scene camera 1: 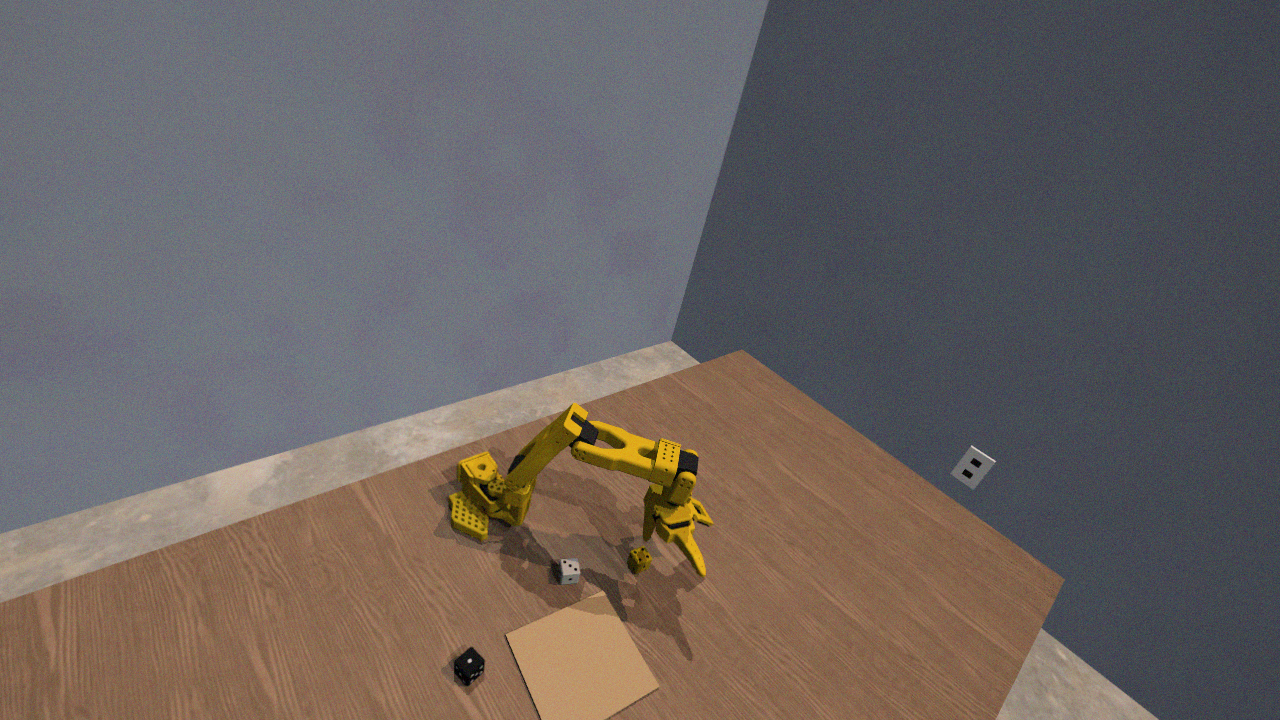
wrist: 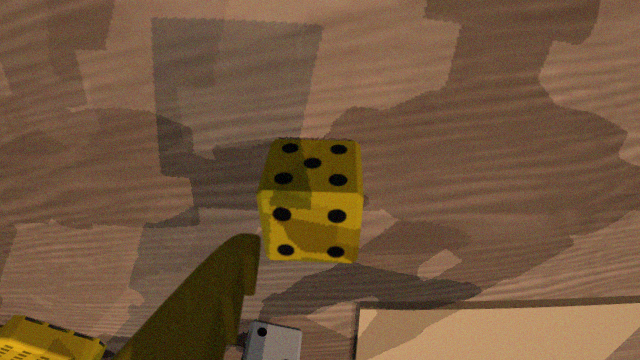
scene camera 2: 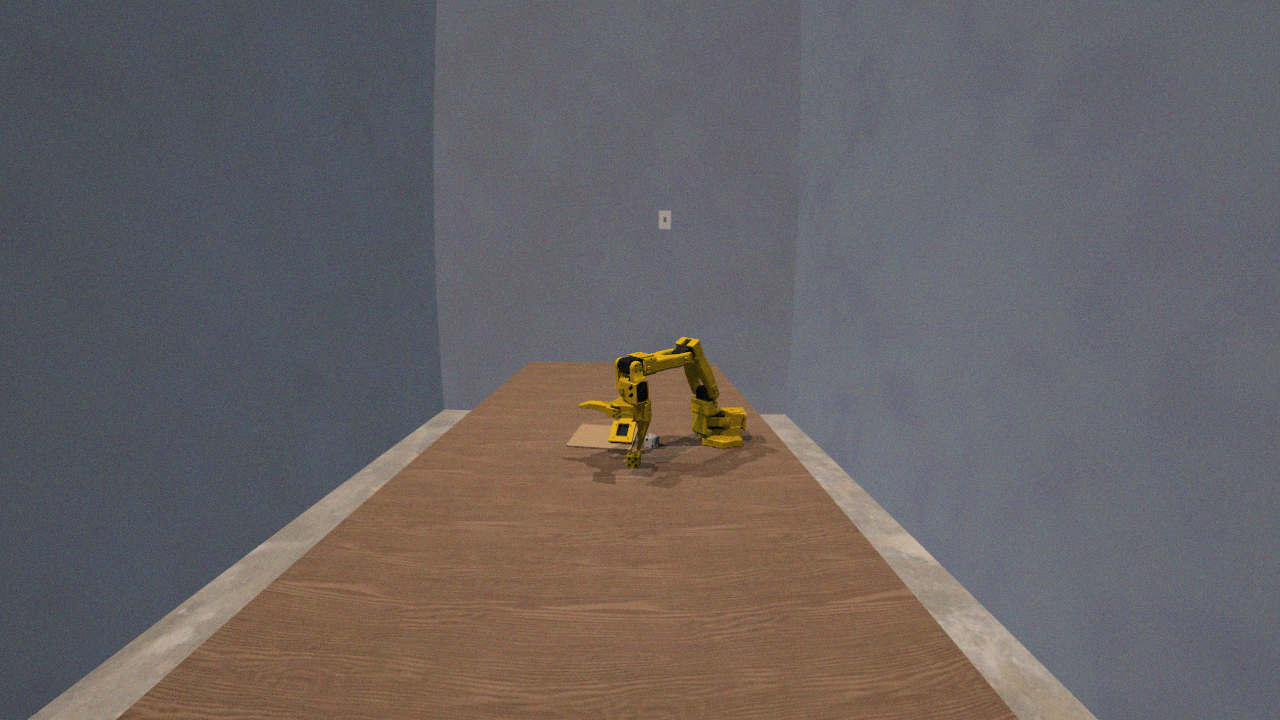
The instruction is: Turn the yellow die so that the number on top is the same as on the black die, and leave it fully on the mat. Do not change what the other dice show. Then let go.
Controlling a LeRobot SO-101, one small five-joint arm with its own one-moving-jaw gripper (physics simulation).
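Pixels of known places: hand, its tool point: (scene camera 1: 647, 540) (wrist: 258, 257) (scene camera 2: 637, 447); arm's base, origin of its link: (scene camera 1: 493, 519) (scene camera 2: 711, 439).
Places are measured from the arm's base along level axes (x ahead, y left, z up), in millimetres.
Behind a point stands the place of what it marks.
The yellow die (scene camera 1: 639, 559) @[x 180, y 131, z 25 mm] (scene camera 2: 633, 459) @[x 176, y 151, z 18 mm] (wrist: 311, 200) @[x 178, y 149, z 25 mm] is on the wooden table, off the mat. In the wrist view it shows a five face and a four face; I cannot tell which is on top. The black die (scene camera 1: 469, 666) @[x 183, y -128, z 25 mm] shows one on top, left of the mat. The tan mat (scene camera 1: 581, 662) @[x 244, y -12, z 4 mm] (scene camera 2: 588, 436) @[x 277, y -4, z 4 mm] (wrist: 490, 330) @[x 240, y 42, z 4 mm] lies apart from the yellow die. My gripper (scene camera 1: 674, 556) (scene camera 2: 611, 426) is fully open and empty. Its fixed jaw tip is close to the yellow die; in the wrist view the moving jaw is out of the picture.
The white die (scene camera 1: 570, 571) @[x 144, y 36, z 25 mm] (scene camera 2: 652, 440) @[x 136, y 55, z 20 mm] (wrist: 274, 341) @[x 142, y 52, z 9 mm] stands between the arm base (scene camera 1: 487, 501) @[x 6, y -16, z 57 mm] (scene camera 2: 721, 428) @[x -19, y 13, z 32 mm] and the mat, with three on top. The table edge (scene camera 1: 895, 456) @[x 278, y 780, z 1 mm] runs along the right in scene camera 1.
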